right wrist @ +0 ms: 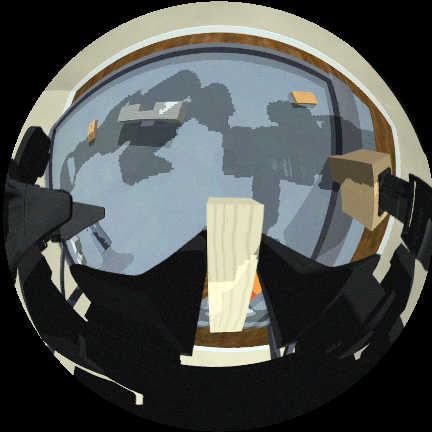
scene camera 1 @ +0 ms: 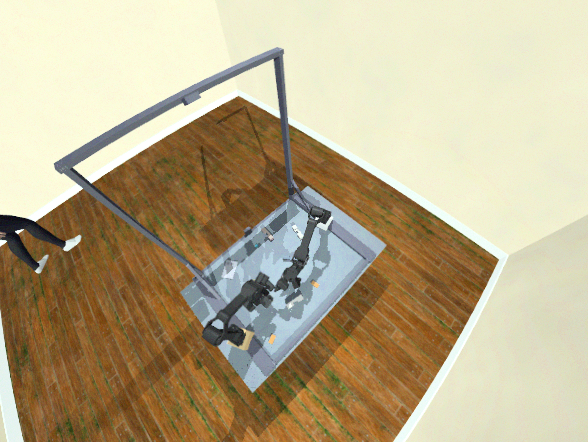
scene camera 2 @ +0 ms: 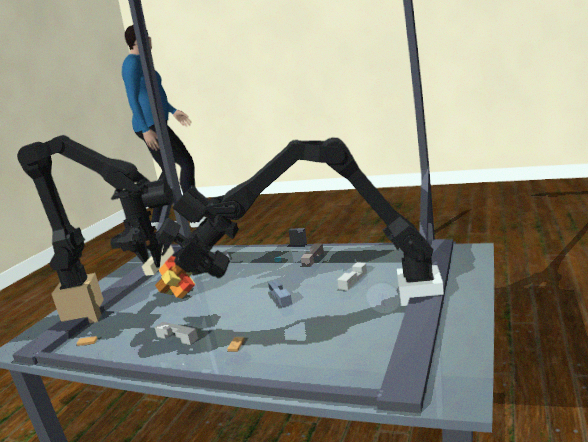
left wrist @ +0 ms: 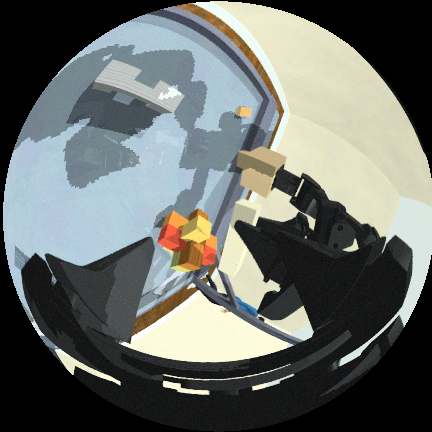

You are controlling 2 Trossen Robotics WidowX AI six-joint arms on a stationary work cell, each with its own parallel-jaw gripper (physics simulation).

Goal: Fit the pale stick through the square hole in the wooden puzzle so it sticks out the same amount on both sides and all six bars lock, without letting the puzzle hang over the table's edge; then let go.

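Pixels of known places: left gripper, fingertip midpoint: [right wrist: 93, 210] [scene camera 1: 276, 287] [scene camera 2: 177, 264] [left wrist: 214, 240]; right gripper, fingertip midpoint: [right wrist: 229, 236] [scene camera 2: 153, 267] [left wrist: 239, 219]; left arm's base, link origin: [scene camera 1: 323, 219] [scene camera 2: 418, 275]; right arm's base, link origin: [right wrist: 384, 190] [scene camera 1: 238, 337] [scene camera 2: 74, 283] [left wrist: 276, 176].
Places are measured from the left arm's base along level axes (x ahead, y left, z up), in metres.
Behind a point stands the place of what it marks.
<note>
The puzzle of red, orange, yellow and brown bars [scene camera 2: 176, 278] @(x 0.643, y -0.084, z 0.017 m) [left wrist: 194, 239] @(x 0.651, y -0.096, z 0.025 m) stands tilted on the table, away from its edges. In the right wrist view a little of it shows behind the stick. The pale stick [scene camera 2: 149, 266] @(x 0.671, y -0.003, z 0.091 m) [left wrist: 245, 212] @(x 0.665, y -0.010, z 0.083 m) [right wrist: 234, 220] @(x 0.680, y -0.012, z 0.094 m) is outside the puzzle, close beside it; contact cannot be told. My right gripper [right wrist: 229, 236] @(x 0.675, y -0.031, z 0.076 m) is shut on the stick, its fingers on either side. My left gripper [left wrist: 214, 240] @(x 0.586, y 0.010, z 0.095 m) is open beside the puzzle, which shows beyond the gap between its fingers in the left wrist view. The square hole cannot be made out.
A grey notched block [scene camera 1: 295, 300] @(x 0.576, y 0.123, z -0.023 m) [scene camera 2: 185, 334] @(x 0.546, y 0.153, z -0.024 m) [left wrist: 117, 74] @(x 0.552, y 0.136, z -0.022 m) [right wrist: 150, 114] @(x 0.593, y 0.110, z -0.023 m) lies in front. Small orange pieces [scene camera 2: 86, 341] @(x 0.829, y 0.132, z -0.042 m) [scene camera 2: 236, 344] @(x 0.420, y 0.180, z -0.042 m) flank it. A blue-grey block [scene camera 2: 281, 295] @(x 0.342, y -0.007, z -0.022 m), a white notched block [scene camera 2: 348, 280] @(x 0.175, y -0.065, z -0.025 m) and a brownish block [scene camera 2: 312, 255] @(x 0.286, y -0.259, z -0.025 m) lie farther right. The right arm's tan base [scene camera 2: 75, 302] @(x 0.902, y 0.026, z 0.018 m) stands left.
</note>
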